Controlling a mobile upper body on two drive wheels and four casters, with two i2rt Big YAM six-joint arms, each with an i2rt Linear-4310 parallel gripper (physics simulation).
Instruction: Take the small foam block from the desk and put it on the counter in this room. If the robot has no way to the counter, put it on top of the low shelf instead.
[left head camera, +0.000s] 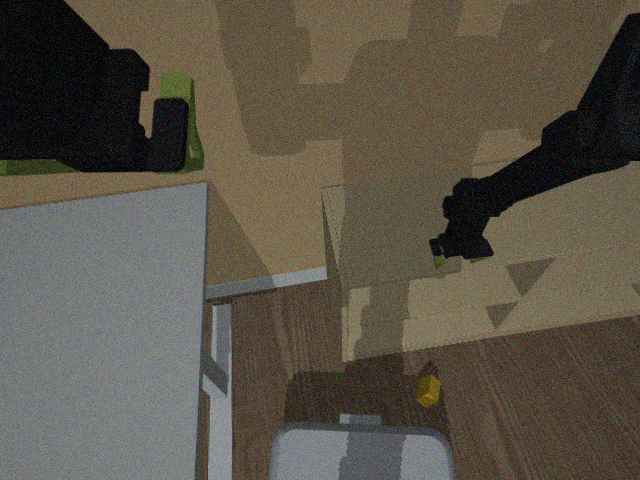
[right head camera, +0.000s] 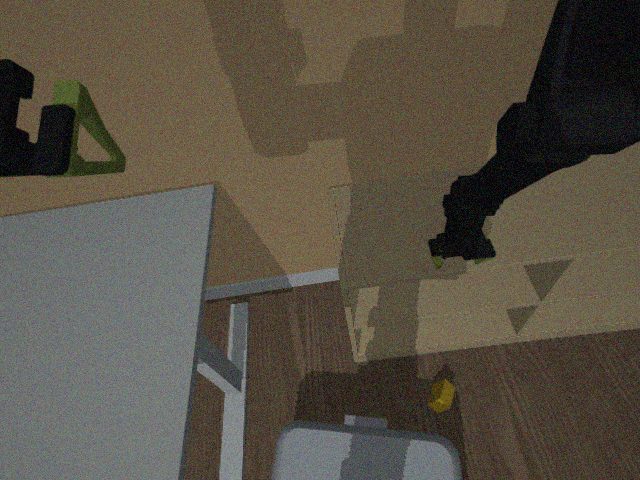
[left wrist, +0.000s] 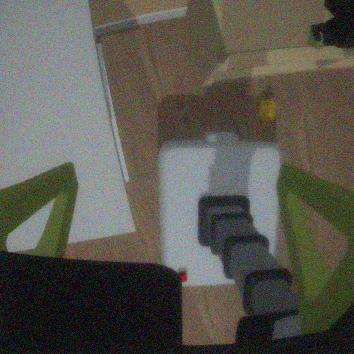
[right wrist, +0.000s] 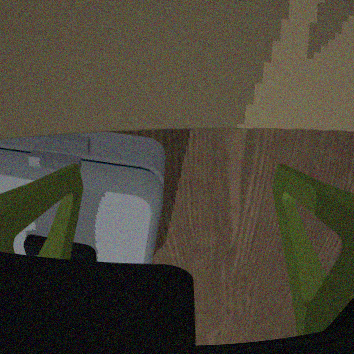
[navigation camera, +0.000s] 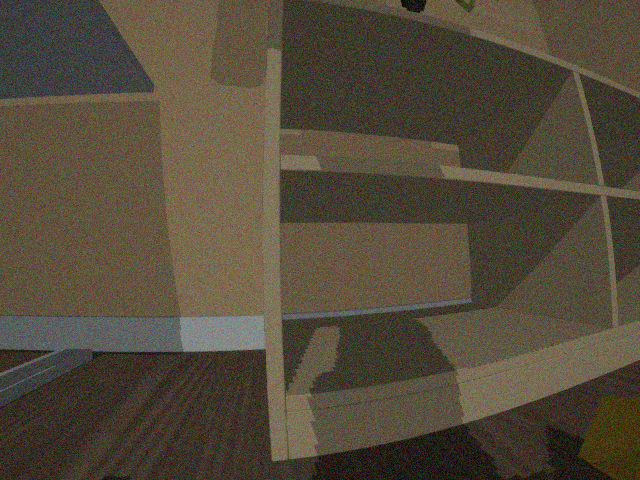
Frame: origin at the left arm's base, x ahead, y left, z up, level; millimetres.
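Where they show: left gripper, fingertip midpoint: (left head camera: 147, 162) (right head camera: 76, 166) (left wrist: 176, 173); right gripper, fingertip midpoint: (left head camera: 453, 264) (right head camera: 455, 265) (left wrist: 321, 42) (right wrist: 177, 174) (navigation camera: 448, 3).
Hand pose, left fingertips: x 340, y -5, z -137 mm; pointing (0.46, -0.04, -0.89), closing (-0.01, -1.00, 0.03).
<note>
After its pixels a point has its place.
The yellow foam block (left head camera: 428, 391) @(x 456, y -466, z -1294 mm) (right head camera: 442, 396) @(x 457, y -472, z -1296 mm) (left wrist: 268, 108) @(x 473, y -469, z -1304 mm) (navigation camera: 615, 434) @(x 491, y -461, z -1335 mm) shows against the floor in front of the low shelf (left head camera: 392, 227) @(x 788, y -314, z -800 mm) (right head camera: 392, 227) @(x 787, y -301, z -800 mm) (navigation camera: 272, 258) @(x 586, y -176, z -1181 mm), with a dark shadow beside it; whether it rests on the floor I cannot tell. My right gripper (left head camera: 458, 262) @(x 638, y -455, z -761 mm) (right head camera: 459, 261) @(x 638, y -455, z -761 mm) (right wrist: 177, 174) @(x 638, y -455, z -761 mm) is open, empty and over the shelf area, apart from the block. My left gripper (left wrist: 176, 173) @(x 340, y -5, z -137 mm) is open and empty, at the far left of the left head camera. The white desk (left head camera: 103, 310) @(x 456, y 377, z -690 mm) (right head camera: 98, 320) @(x 418, y 392, z -690 mm) (left wrist: 45, 90) @(x 474, y 300, z -690 mm) is at the left. I cannot identify a counter.
The robot's light grey base (left head camera: 315, 452) @(x 241, y -94, z -1150 mm) (right head camera: 320, 452) @(x 241, y -102, z -1150 mm) (left wrist: 187, 215) @(x 23, y -79, z -1150 mm) (right wrist: 122, 230) @(x 180, y -401, z -1150 mm) lies near the block, between desk and shelf. A desk leg frame (left head camera: 221, 423) (right head camera: 233, 423) stands under the desk's right edge. A wall with a white baseboard (left head camera: 299, 277) @(x 934, y 27, z -1355 mm) (navigation camera: 222, 333) @(x 932, y 37, z -1364 mm) runs behind.
</note>
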